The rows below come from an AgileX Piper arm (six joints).
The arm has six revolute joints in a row. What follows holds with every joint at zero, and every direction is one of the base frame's. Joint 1 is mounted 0.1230 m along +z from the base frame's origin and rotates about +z. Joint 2 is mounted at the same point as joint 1 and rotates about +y. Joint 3 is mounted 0.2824 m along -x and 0.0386 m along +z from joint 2 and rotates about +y. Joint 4 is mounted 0.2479 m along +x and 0.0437 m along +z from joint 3 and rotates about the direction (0.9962, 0, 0.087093). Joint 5 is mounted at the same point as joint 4 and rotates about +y. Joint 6 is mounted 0.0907 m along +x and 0.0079 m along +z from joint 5 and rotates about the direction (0.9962, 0, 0.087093). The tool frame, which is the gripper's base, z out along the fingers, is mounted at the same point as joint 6; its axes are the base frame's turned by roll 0.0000, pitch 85.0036 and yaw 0.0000 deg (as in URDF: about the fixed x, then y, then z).
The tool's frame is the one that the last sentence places.
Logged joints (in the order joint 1, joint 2, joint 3, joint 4, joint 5, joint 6), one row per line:
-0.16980, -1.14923, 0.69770, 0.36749, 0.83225, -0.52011
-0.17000, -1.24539, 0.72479, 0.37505, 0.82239, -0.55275
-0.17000, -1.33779, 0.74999, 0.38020, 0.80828, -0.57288
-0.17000, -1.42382, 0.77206, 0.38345, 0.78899, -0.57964
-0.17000, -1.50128, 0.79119, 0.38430, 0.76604, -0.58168
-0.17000, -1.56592, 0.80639, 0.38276, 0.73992, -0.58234
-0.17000, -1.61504, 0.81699, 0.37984, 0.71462, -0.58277
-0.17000, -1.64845, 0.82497, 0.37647, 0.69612, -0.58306
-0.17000, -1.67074, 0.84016, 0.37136, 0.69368, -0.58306
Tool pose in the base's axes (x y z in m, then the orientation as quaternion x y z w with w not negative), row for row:
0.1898, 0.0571, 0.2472, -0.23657, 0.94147, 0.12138, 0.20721
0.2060, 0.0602, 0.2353, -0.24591, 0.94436, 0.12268, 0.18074
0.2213, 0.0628, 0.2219, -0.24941, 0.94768, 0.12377, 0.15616
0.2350, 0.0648, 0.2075, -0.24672, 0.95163, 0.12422, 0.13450
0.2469, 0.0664, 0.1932, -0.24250, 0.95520, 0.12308, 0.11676
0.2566, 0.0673, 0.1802, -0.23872, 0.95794, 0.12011, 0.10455
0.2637, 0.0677, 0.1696, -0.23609, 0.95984, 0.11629, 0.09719
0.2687, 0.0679, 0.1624, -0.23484, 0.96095, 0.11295, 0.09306
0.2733, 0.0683, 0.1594, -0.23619, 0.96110, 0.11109, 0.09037
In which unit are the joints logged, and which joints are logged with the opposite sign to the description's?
The joints are logged in radians. Opposite sign: joint 1, joint 2, joint 3.
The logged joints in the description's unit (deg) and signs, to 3 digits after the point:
9.729, 65.846, -39.975, 21.056, 47.684, -29.800
9.740, 71.356, -41.527, 21.489, 47.119, -31.670
9.740, 76.650, -42.971, 21.784, 46.311, -32.824
9.740, 81.579, -44.236, 21.970, 45.206, -33.211
9.740, 86.017, -45.332, 22.019, 43.891, -33.328
9.740, 89.721, -46.203, 21.931, 42.394, -33.366
9.740, 92.535, -46.810, 21.763, 40.945, -33.390
9.740, 94.449, -47.267, 21.570, 39.885, -33.407
9.740, 95.726, -48.138, 21.277, 39.745, -33.407

